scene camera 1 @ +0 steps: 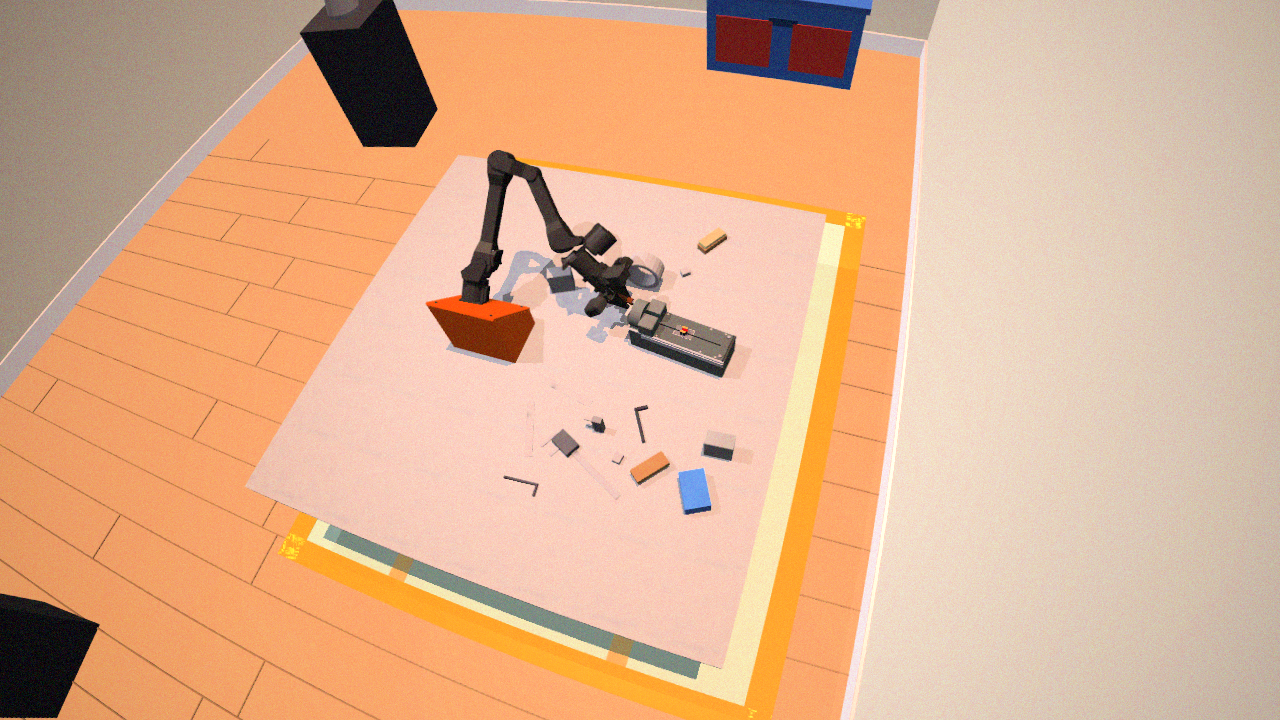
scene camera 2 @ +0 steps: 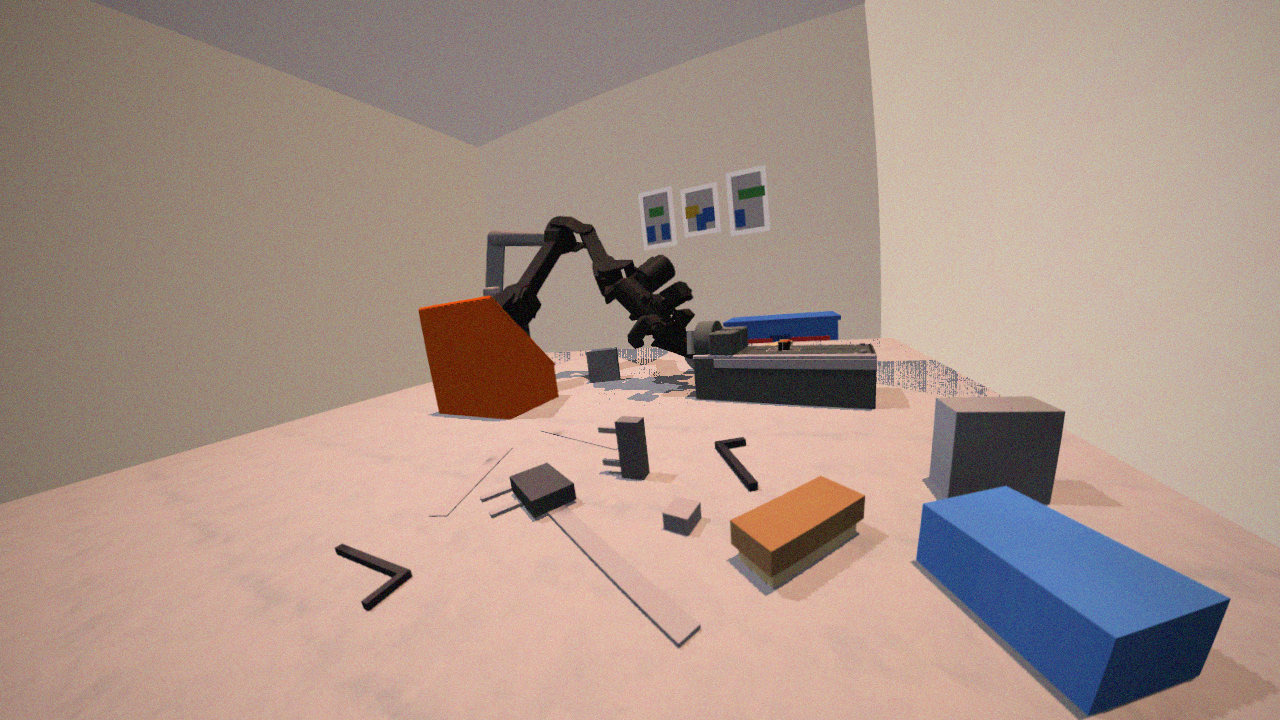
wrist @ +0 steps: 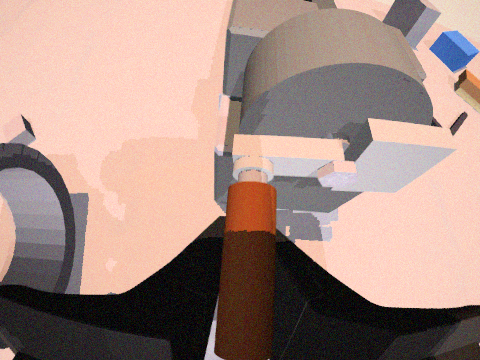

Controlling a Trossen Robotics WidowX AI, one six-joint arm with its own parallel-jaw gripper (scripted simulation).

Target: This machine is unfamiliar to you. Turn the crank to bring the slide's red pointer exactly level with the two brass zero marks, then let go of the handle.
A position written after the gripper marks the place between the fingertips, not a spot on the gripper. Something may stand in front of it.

Observation:
In view: the gripper (scene camera 2: 694, 356), a blue block (scene camera 2: 1105, 624), a grey cube (scene camera 1: 717, 444), a grey cube (scene camera 2: 603, 365) and a machine (scene camera 2: 725, 368).
The blue block is seen too in scene camera 1 (scene camera 1: 695, 494). The gripper shows as well in scene camera 1 (scene camera 1: 631, 306) and in the wrist view (wrist: 241, 227). The machine also shows in scene camera 1 (scene camera 1: 652, 327) and in the wrist view (wrist: 284, 75).

